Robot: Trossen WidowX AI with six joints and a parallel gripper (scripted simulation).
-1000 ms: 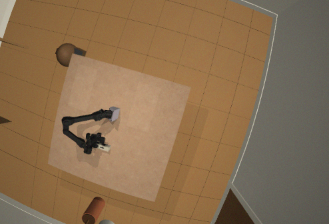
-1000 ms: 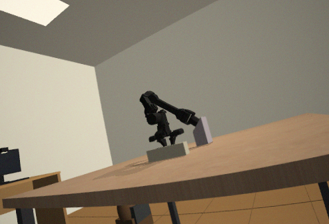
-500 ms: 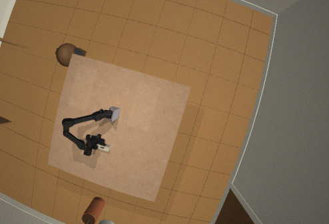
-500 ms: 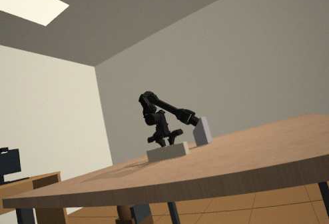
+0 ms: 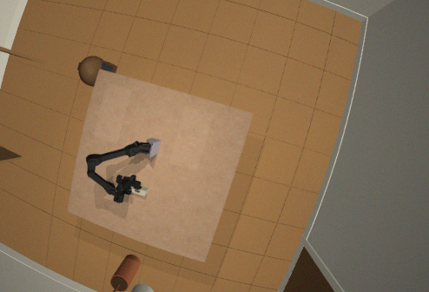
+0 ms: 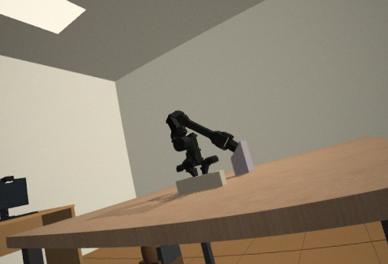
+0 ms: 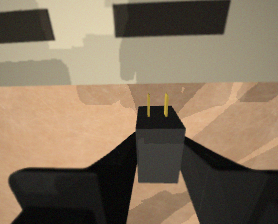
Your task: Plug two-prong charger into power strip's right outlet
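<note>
Now: the dark charger 2 cm ahead of my gripper tip and 1 cm above it.
</note>
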